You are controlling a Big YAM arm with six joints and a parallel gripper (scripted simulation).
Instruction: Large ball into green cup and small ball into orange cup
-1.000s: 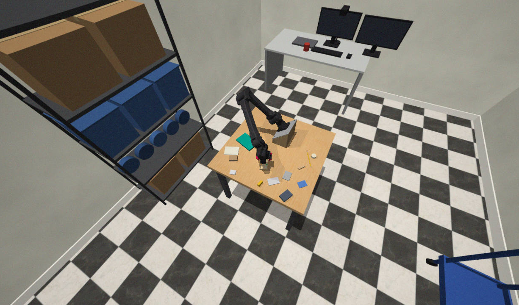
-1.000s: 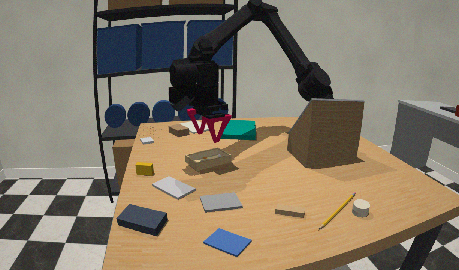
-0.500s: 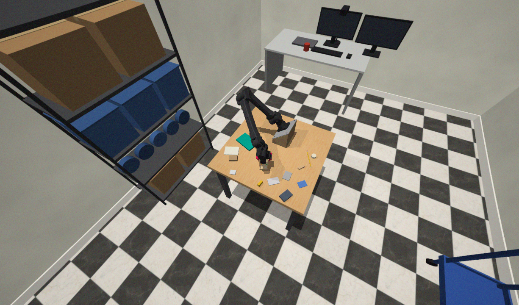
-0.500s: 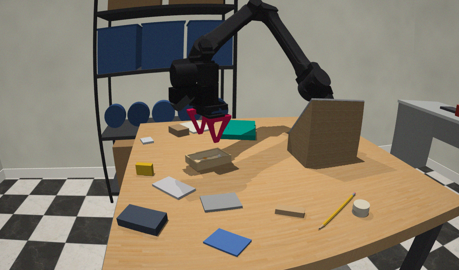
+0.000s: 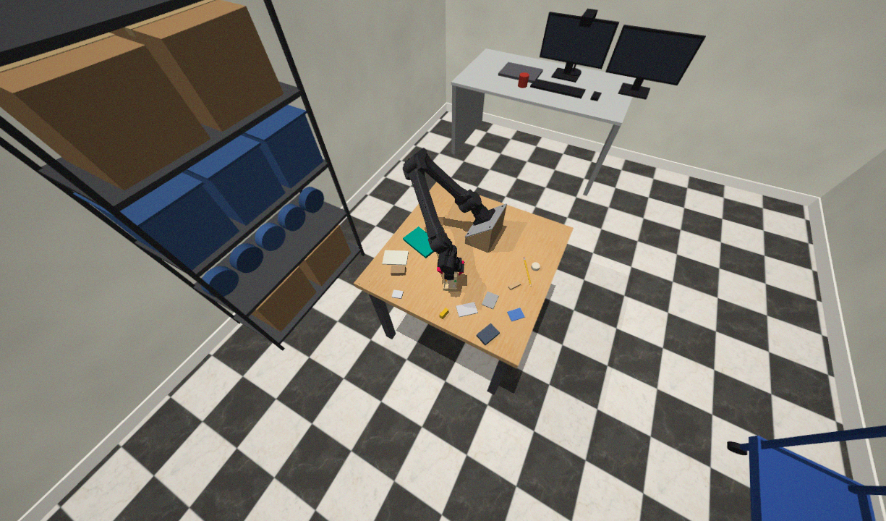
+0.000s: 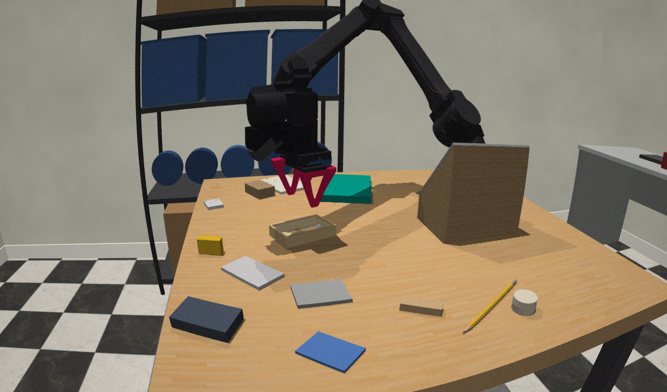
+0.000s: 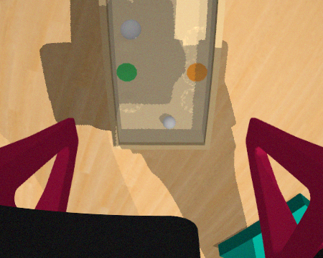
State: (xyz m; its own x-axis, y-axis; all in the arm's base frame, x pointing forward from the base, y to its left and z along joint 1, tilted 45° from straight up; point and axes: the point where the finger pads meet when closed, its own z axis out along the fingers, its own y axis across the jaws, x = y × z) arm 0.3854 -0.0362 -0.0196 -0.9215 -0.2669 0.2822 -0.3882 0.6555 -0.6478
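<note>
The wooden puzzle is 7 cm below my hand. The rest, counted from my hand: yellow block: 18 cm ahead, 6 cm to the left, 7 cm below; then grey plate: 1 cm ahead, 22 cm to the left, 8 cm below; then small brown block: 7 cm ahead, 27 cm to the right, 7 cm below.
</note>
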